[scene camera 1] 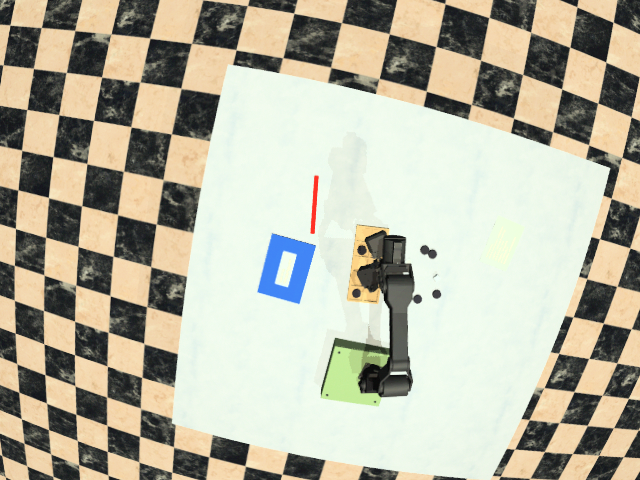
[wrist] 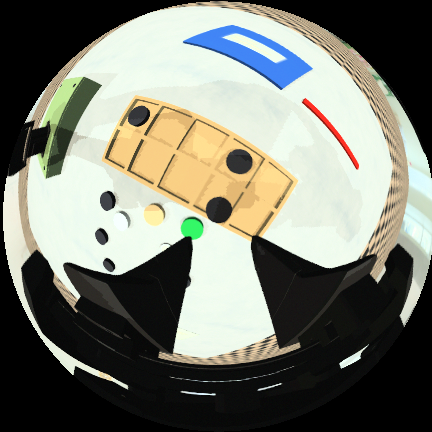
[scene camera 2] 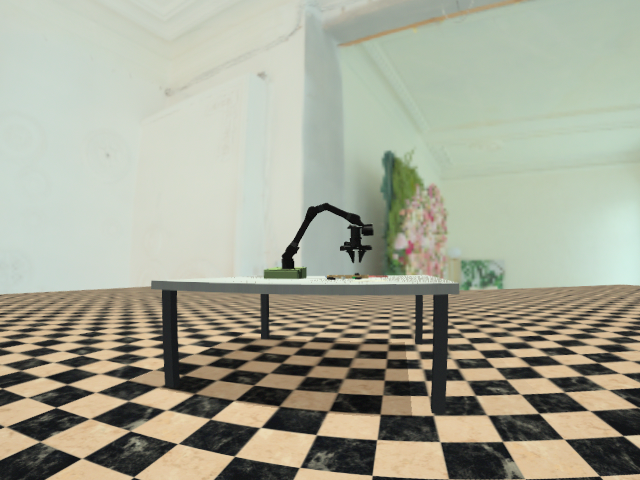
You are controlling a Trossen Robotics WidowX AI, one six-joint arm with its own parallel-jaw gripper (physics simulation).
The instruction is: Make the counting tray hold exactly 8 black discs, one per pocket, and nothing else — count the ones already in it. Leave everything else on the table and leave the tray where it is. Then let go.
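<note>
The tan counting tray (scene camera 1: 372, 226) (wrist: 180, 172) has two rows of pockets. In the wrist view, black discs sit in its far row at the left end (wrist: 138, 115) and fourth from left (wrist: 239, 161). Another black disc (wrist: 219, 209) shows over the near row's fourth pocket, overlapping the near wall; whether it lies flat inside is unclear. My gripper (scene camera 1: 372, 260) (scene camera 2: 356, 260) (wrist: 221, 241) is partly open, empty, pointing down above the tray's near side. Several loose black discs lie beside the tray, including one (wrist: 107, 200) in the wrist view and one (scene camera 1: 436, 293) in scene camera 1.
Green (wrist: 192, 228), tan (wrist: 154, 214) and white (wrist: 121, 220) discs lie along the tray's near side. A blue frame (scene camera 1: 266, 268) (wrist: 210, 37) and red stick (scene camera 1: 314, 204) (wrist: 335, 129) lie beyond its other side. A pale yellow sheet (scene camera 1: 502, 242) lies right. The arm stands on a green base (scene camera 1: 343, 377) (wrist: 75, 120).
</note>
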